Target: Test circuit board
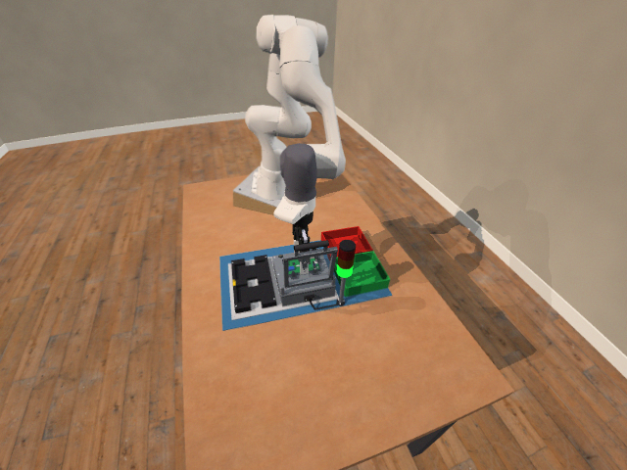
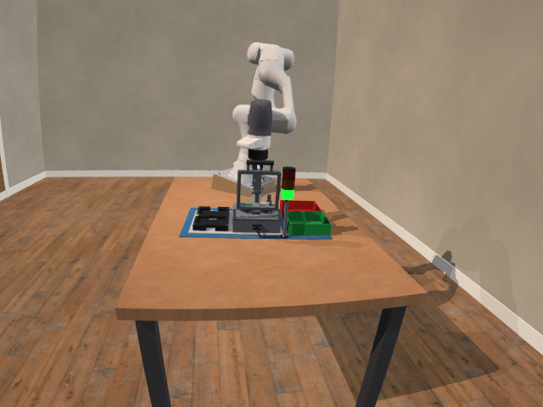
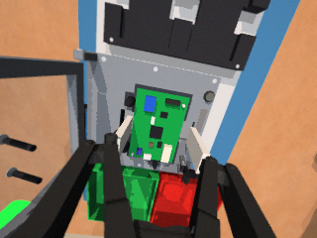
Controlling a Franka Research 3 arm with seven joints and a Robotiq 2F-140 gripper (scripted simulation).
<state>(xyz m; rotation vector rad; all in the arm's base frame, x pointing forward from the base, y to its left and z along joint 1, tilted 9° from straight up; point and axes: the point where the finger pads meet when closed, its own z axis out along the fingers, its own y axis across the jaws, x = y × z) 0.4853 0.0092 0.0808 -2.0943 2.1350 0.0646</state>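
The green circuit board lies 2 cm below my hand and 1 cm ahead of it. Round my hand: tester lid 12 cm ahead, 9 cm above; green bin 20 cm to the left, 8 cm below, 5 cm ahead; dark plate 3 cm below, 1 cm to the left, 1 cm ahead.
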